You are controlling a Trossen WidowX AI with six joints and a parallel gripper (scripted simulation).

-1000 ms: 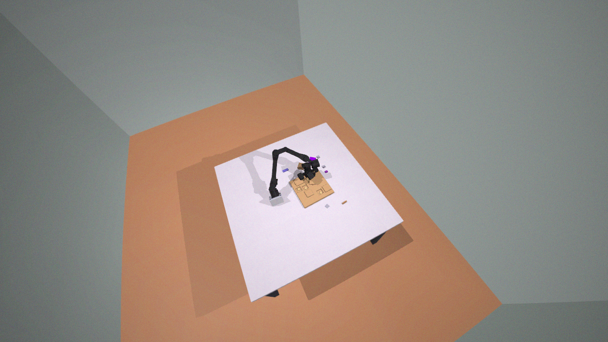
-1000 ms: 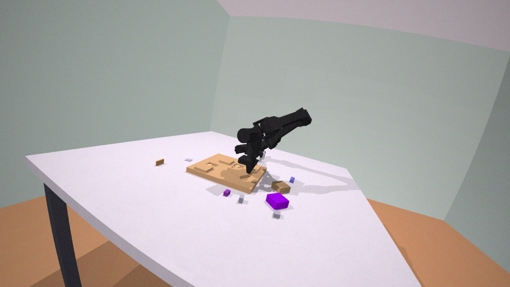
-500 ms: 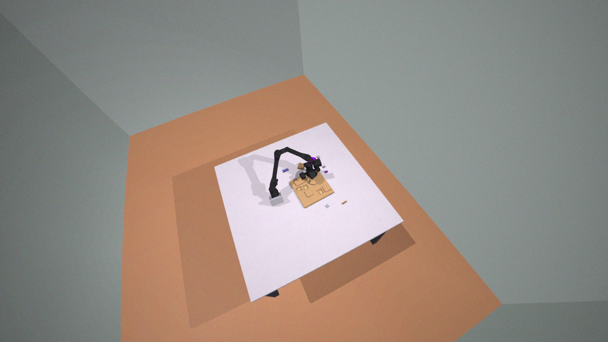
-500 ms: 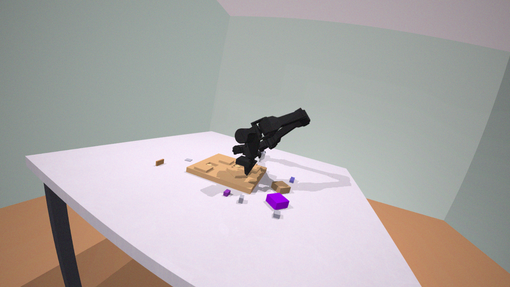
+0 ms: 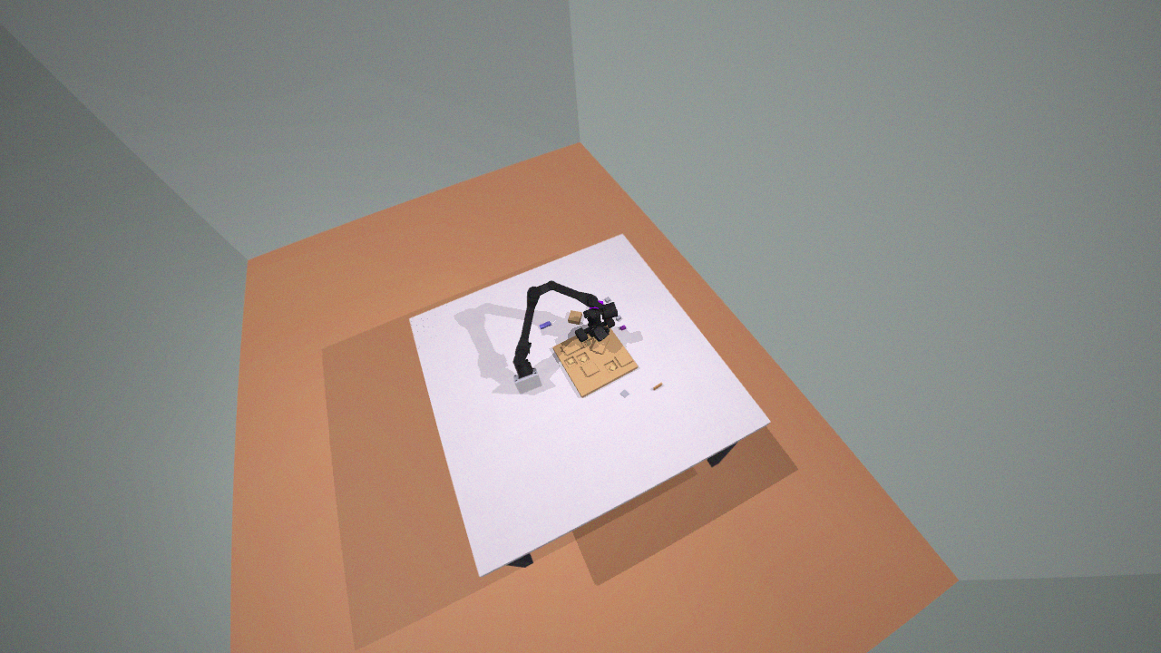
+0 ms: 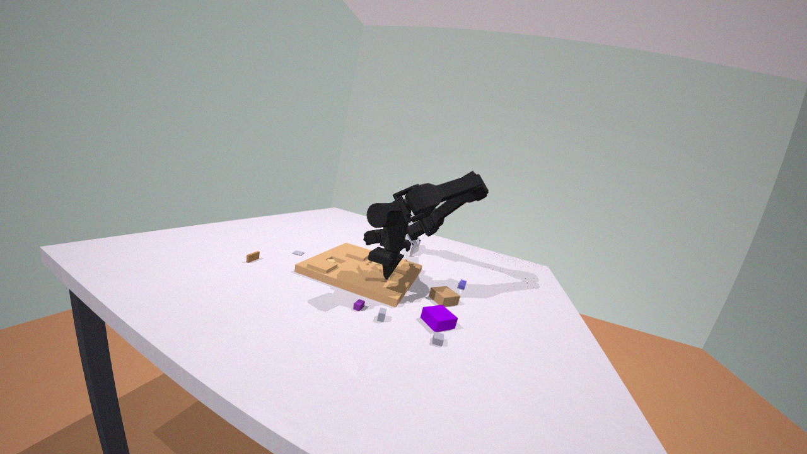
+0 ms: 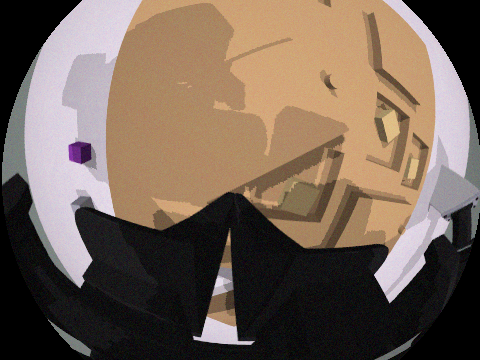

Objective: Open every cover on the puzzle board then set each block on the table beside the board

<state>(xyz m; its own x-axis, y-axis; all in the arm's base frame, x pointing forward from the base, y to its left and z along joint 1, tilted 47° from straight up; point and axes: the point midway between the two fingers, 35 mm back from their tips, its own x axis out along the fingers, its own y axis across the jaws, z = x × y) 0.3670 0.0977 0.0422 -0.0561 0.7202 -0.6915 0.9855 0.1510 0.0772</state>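
Now: gripper tip 15 cm short of the small purple cube, 2 cm above it and 1 cm to the right of it. From my gripper tip the other things lie so: large purple block: 18 cm to the left, 7 cm ahead, 1 cm below; then blue piece: 21 cm behind, 18 cm to the left, 2 cm below; then brown box: 16 cm to the left, 5 cm behind, 1 cm below.
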